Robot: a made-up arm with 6 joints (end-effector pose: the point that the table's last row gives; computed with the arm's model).
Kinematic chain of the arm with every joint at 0, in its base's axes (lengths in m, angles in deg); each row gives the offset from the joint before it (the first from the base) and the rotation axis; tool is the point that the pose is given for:
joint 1: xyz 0 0 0.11 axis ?
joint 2: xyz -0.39 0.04 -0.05 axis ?
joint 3: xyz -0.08 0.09 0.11 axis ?
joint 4: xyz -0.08 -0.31 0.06 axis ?
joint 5: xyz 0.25 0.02 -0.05 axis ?
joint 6: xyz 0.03 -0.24 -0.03 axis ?
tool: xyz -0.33 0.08 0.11
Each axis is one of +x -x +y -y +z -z.
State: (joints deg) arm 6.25 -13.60 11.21 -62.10 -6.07 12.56
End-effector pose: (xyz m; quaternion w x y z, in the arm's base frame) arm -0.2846 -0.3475 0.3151 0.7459 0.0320 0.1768 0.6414
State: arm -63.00 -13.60 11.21 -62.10 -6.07 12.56
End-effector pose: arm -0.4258 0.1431 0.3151 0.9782 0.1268 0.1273 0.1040
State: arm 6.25 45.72 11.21 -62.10 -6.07 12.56
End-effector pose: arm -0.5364 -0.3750 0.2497 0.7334 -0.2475 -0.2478 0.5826
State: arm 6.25 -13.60 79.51 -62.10 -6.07 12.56
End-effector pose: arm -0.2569 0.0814 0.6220 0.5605 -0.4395 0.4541 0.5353
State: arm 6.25 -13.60 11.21 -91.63 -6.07 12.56
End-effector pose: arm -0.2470 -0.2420 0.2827 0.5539 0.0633 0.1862 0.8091
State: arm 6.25 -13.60 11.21 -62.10 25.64 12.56
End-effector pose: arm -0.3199 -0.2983 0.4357 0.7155 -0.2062 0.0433 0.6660
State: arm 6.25 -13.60 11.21 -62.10 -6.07 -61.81
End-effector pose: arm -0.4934 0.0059 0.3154 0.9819 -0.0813 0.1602 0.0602
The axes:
joint 1: +z
joint 2: -y
joint 3: -x
joint 4: -z
joint 5: -x
joint 6: +z

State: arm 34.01 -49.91 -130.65 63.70 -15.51 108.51
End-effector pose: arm -1.3123 -0.0110 0.1523 0.5793 0.7990 0.0308 -0.1583
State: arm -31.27 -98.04 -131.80 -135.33 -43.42 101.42
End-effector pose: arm 0.2022 0.1599 0.0219 0.3216 -0.0755 -0.8516 0.4071
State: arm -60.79 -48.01 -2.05 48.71 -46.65 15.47
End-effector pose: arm -0.5504 0.4316 0.3109 0.5653 0.2680 0.0371 -0.7793
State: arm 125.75 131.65 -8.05 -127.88 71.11 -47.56
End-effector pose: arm 0.2495 -0.0848 -0.2144 0.3329 -0.5327 0.7581 0.1752
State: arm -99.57 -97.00 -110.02 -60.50 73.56 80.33
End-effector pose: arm -0.2101 0.7103 0.1306 0.8723 0.2810 -0.1670 -0.3637
